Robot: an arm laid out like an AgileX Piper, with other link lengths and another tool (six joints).
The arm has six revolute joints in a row. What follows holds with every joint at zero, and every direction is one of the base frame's. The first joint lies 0.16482 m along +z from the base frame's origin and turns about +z. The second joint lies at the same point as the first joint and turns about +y. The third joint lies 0.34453 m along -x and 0.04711 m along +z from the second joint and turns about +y. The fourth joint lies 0.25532 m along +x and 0.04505 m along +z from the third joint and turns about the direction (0.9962, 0, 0.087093). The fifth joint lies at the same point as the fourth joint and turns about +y. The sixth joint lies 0.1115 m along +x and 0.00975 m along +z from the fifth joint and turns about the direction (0.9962, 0, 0.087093). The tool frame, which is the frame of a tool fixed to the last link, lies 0.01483 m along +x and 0.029 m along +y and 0.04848 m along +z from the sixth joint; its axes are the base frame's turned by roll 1.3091, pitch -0.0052 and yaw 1.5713 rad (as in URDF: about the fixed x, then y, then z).
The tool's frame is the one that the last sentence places.
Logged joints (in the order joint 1, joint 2, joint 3, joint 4, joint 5, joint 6), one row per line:
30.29 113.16 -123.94 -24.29 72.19 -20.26
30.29 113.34 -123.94 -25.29 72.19 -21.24
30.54 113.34 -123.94 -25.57 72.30 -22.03
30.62 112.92 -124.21 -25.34 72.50 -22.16
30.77 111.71 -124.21 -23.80 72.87 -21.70
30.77 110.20 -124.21 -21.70 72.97 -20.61
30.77 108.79 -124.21 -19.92 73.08 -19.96
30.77 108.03 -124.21 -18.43 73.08 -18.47
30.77 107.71 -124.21 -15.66 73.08 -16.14
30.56 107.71 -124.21 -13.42 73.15 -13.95
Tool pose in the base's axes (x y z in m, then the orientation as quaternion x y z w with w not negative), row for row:
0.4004 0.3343 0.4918 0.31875 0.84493 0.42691 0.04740
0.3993 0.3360 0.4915 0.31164 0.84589 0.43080 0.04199
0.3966 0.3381 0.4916 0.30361 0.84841 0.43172 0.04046
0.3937 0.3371 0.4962 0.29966 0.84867 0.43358 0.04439
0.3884 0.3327 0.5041 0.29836 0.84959 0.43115 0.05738
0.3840 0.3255 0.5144 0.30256 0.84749 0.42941 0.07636
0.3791 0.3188 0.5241 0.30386 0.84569 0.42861 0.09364
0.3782 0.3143 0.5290 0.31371 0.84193 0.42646 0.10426
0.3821 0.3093 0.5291 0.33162 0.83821 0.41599 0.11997
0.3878 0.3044 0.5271 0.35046 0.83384 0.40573 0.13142
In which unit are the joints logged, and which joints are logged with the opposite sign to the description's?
The joints are logged in degrees. Opposite sign: joint 4.
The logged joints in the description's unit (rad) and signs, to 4 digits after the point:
0.5287 1.9750 -2.1632 0.4239 1.2600 -0.3536
0.5287 1.9782 -2.1632 0.4414 1.2600 -0.3707
0.5330 1.9782 -2.1632 0.4463 1.2619 -0.3845
0.5344 1.9708 -2.1679 0.4423 1.2654 -0.3868
0.5370 1.9497 -2.1679 0.4154 1.2718 -0.3787
0.5370 1.9234 -2.1679 0.3787 1.2736 -0.3597
0.5370 1.8987 -2.1679 0.3477 1.2755 -0.3484
0.5370 1.8855 -2.1679 0.3217 1.2755 -0.3224
0.5370 1.8799 -2.1679 0.2733 1.2755 -0.2817
0.5334 1.8799 -2.1679 0.2342 1.2767 -0.2435

